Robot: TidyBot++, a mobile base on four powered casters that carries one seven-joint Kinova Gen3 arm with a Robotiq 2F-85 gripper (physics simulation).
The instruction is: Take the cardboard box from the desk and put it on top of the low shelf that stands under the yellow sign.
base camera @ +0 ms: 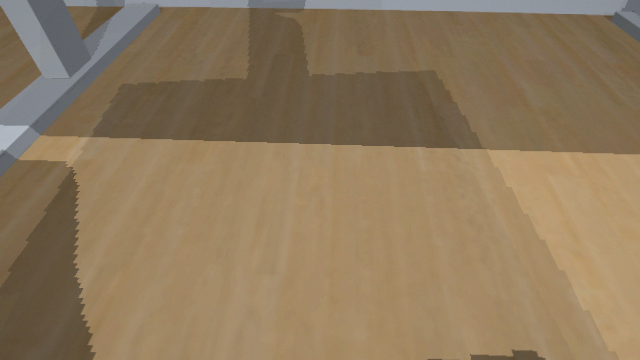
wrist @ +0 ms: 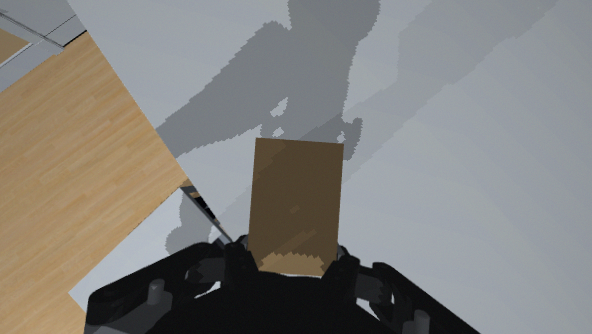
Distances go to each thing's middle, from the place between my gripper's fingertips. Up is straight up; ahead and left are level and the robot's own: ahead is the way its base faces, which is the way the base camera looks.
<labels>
My hand is 3 cm short of the brown cardboard box point(wrist: 295, 202), 3 cm to the right of it and 1 cm below it.
</labels>
